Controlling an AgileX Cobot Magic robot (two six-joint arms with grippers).
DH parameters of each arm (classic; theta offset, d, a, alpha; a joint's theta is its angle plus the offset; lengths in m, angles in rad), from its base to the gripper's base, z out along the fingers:
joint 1: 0 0.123 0 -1.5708
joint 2: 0.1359 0 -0.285 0
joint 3: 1.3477 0 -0.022 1.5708
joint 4: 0 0.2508 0 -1.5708
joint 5: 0 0 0.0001 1.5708
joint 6: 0 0.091 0 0
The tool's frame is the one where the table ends.
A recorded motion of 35 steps. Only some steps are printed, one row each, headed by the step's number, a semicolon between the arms.
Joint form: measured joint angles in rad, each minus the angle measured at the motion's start. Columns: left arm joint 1, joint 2, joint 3, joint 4, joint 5, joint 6; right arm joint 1, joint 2, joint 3, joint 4, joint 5, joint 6.
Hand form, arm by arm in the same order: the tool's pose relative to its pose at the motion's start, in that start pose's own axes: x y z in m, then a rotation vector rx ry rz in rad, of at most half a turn. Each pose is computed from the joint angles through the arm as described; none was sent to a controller.
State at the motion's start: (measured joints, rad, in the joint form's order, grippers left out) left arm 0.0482 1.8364 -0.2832 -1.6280 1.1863 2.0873; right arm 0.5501 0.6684 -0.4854 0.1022 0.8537 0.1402
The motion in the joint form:
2: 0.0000 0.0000 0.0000 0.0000 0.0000 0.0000; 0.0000 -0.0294 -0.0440 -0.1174 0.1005 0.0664
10: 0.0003 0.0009 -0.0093 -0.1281 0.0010 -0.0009; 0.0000 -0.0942 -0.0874 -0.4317 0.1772 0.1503
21: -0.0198 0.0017 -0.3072 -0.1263 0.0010 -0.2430; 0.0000 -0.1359 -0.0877 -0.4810 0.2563 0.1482
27: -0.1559 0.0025 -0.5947 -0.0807 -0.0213 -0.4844; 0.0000 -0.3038 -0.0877 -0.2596 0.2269 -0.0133
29: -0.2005 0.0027 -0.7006 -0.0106 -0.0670 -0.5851; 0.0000 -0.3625 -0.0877 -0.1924 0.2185 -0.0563
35: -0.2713 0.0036 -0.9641 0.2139 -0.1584 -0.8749; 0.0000 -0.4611 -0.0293 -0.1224 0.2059 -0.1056
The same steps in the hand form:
2: 0.0000 0.0000 0.0000 0.0000 0.0000 0.0000; -0.0009 -0.0070 -0.0143 0.0935 0.0110 -0.0087
10: -0.0117 0.0066 -0.0006 -0.0586 -0.1072 -0.0413; -0.0055 -0.0288 -0.0398 0.3493 -0.0840 -0.0873
21: -0.0936 0.0231 -0.0006 -0.0420 -0.2114 -0.0010; 0.0032 -0.0350 -0.0482 0.4103 -0.0609 -0.0936
27: -0.1645 -0.0022 0.0265 0.0501 -0.1800 0.0798; 0.0226 -0.0196 -0.0669 0.1919 -0.1941 -0.1490
29: -0.1855 -0.0134 0.0365 0.0395 -0.1302 0.1151; 0.0297 -0.0150 -0.0738 0.1258 -0.2488 -0.1655
35: -0.2362 -0.0434 0.0473 -0.0364 -0.0413 0.1827; 0.0481 -0.0135 -0.0695 0.0608 -0.2914 -0.1898

